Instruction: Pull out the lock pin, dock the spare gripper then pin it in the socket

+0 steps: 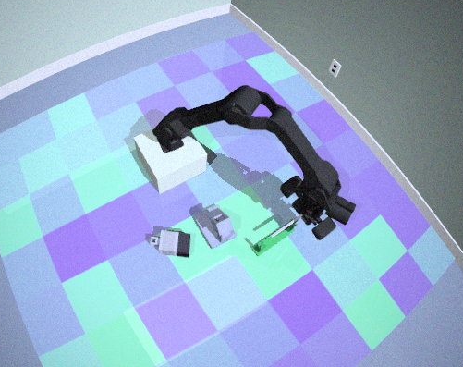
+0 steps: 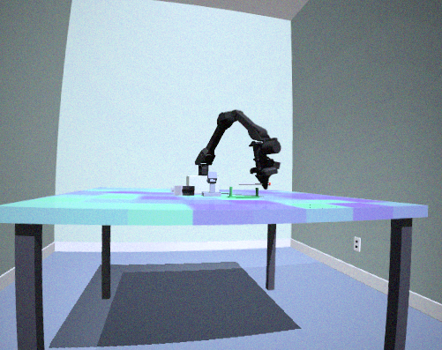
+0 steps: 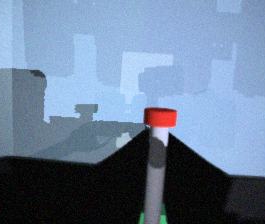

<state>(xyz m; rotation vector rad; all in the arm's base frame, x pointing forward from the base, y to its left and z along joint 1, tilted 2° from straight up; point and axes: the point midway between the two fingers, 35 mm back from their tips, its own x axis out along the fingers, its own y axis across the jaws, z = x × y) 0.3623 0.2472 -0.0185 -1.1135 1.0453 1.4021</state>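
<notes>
The green rack lies 10 mm ahead of my gripper tip, 100 mm to the right of it and 10 mm below it. The rest, counted from my gripper tip: spare gripper 100 mm behind, 380 mm to the right, 10 mm below; then grey mount 80 mm behind, 240 mm to the right, 20 mm above.
</notes>
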